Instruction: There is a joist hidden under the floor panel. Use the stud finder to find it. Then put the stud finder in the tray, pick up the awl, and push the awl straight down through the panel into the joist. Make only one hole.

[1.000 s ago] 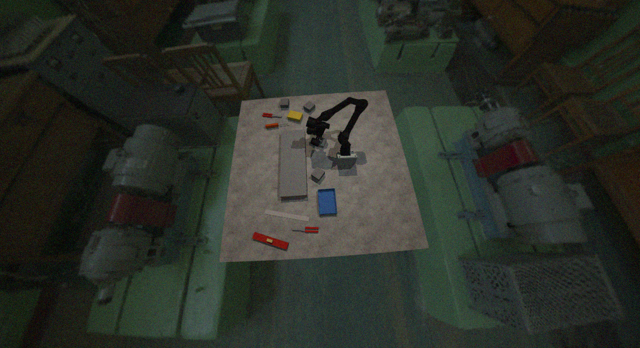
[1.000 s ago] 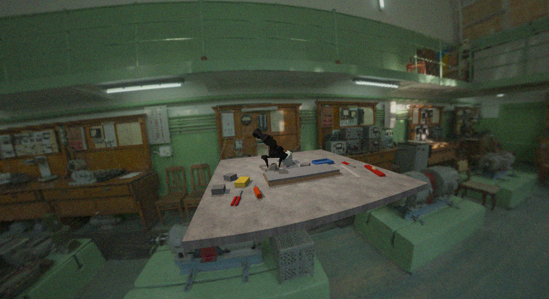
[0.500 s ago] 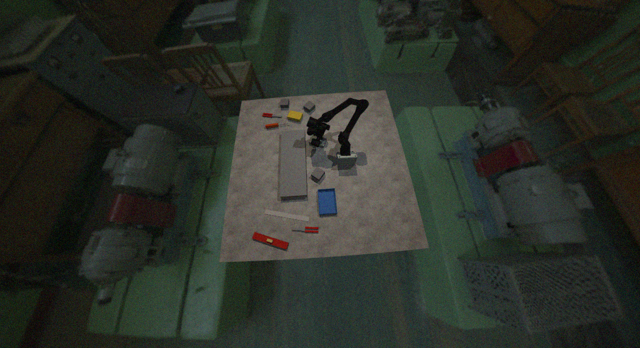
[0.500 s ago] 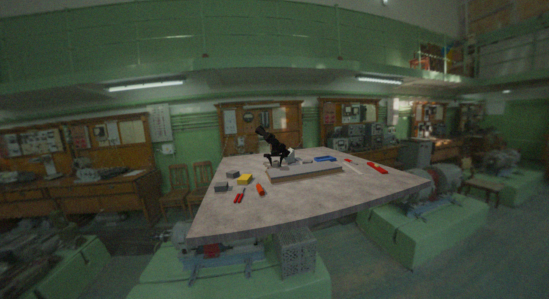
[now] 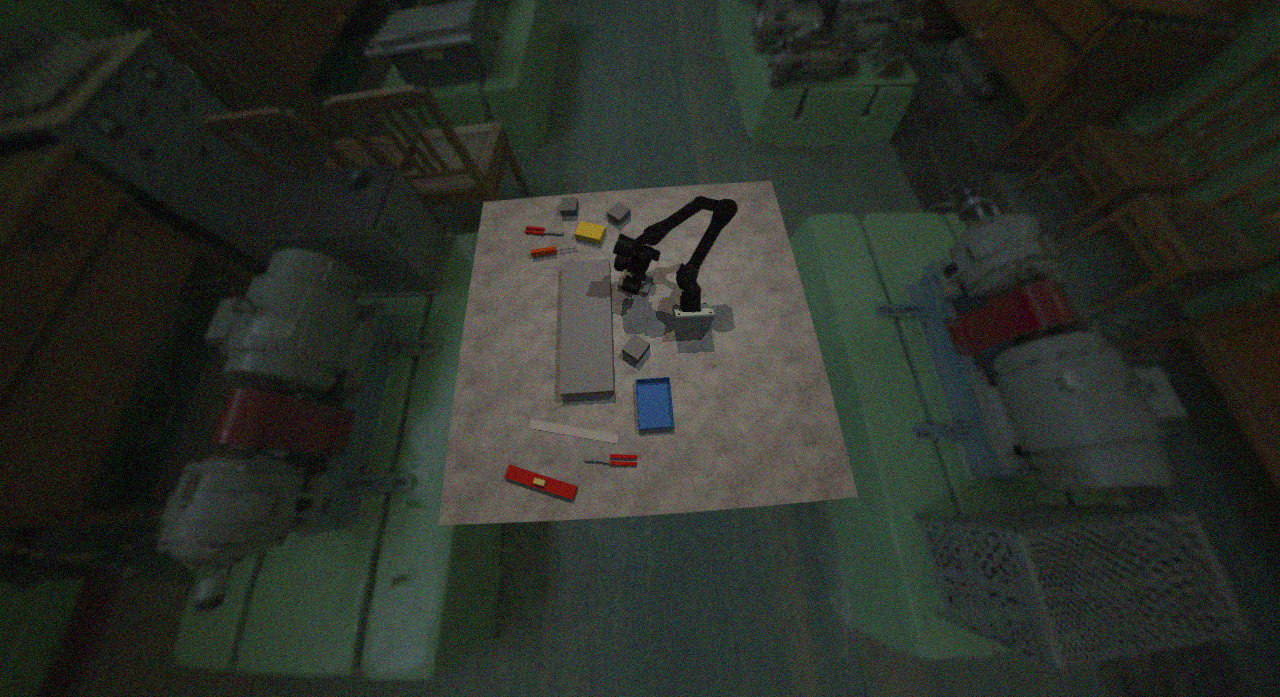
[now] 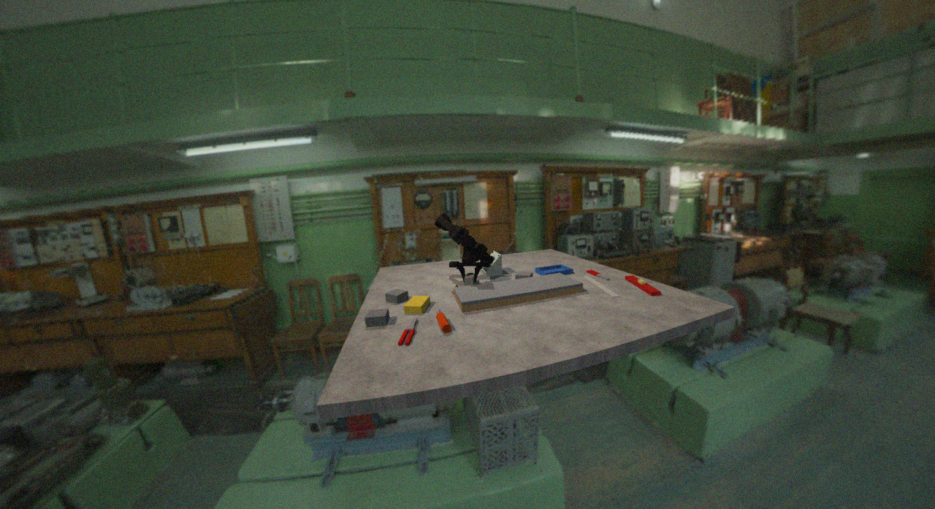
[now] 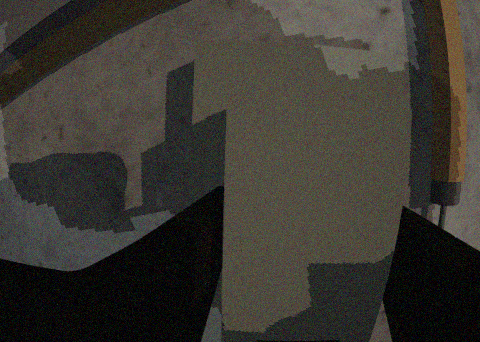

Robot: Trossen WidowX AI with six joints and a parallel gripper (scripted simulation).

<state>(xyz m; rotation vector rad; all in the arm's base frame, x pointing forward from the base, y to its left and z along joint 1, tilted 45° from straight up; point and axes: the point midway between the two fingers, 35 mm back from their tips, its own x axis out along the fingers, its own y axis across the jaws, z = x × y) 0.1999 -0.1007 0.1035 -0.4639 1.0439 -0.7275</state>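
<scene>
The dark display lies 40 mm behind my gripper tip, 10 mm to the left of it and 30 mm above it. Round my gripper tip: awl (10 mm behind, 70 mm to the right, 20 mm below); then yellow block (180 mm ahead, 240 mm to the right, 10 mm below); then stud finder (20 mm behind, 10 mm to the left, 20 mm above).
</scene>
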